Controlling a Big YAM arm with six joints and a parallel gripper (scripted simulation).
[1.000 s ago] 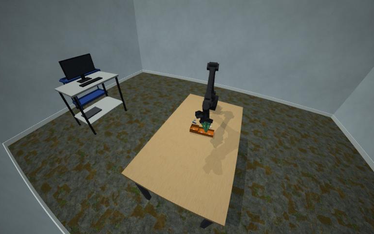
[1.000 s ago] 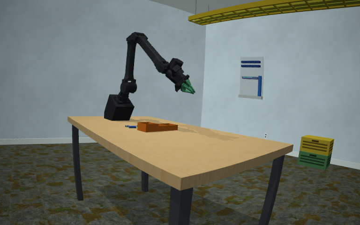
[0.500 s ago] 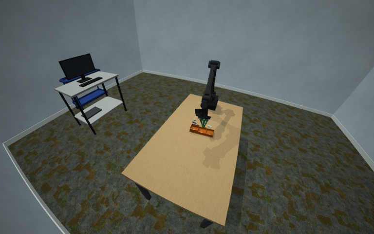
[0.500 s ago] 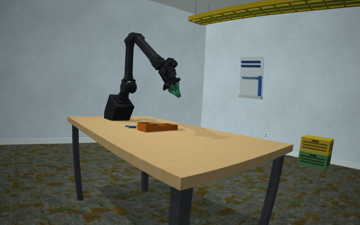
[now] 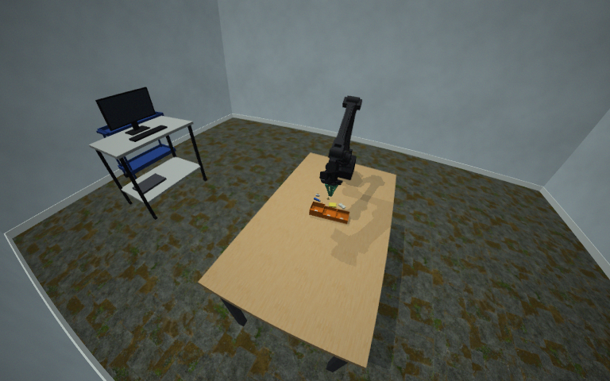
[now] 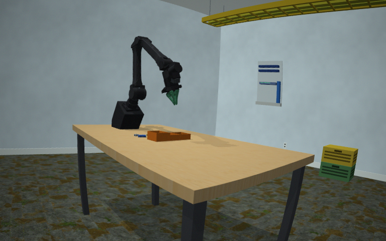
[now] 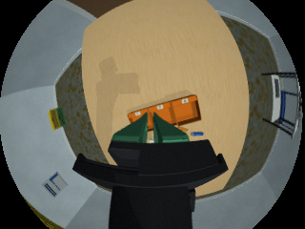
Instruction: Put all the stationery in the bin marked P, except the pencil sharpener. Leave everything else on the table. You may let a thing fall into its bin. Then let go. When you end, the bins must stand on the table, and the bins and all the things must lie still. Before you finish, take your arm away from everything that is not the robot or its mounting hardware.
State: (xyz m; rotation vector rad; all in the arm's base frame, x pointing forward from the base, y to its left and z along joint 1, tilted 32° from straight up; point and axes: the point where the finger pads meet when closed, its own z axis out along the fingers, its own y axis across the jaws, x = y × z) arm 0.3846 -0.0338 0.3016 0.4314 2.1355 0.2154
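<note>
My gripper is now 18 cm above the orange bin, 4 cm past it and 1 cm to the right of it. Also, from my hand: white dotted tile 20 cm below, 15 cm behind, 9 cm to the left; orange stick 20 cm below, 12 cm behind, 4 cm to the right; yellow pad 20 cm below, 14 cm behind, 2 cm to the left.
</note>
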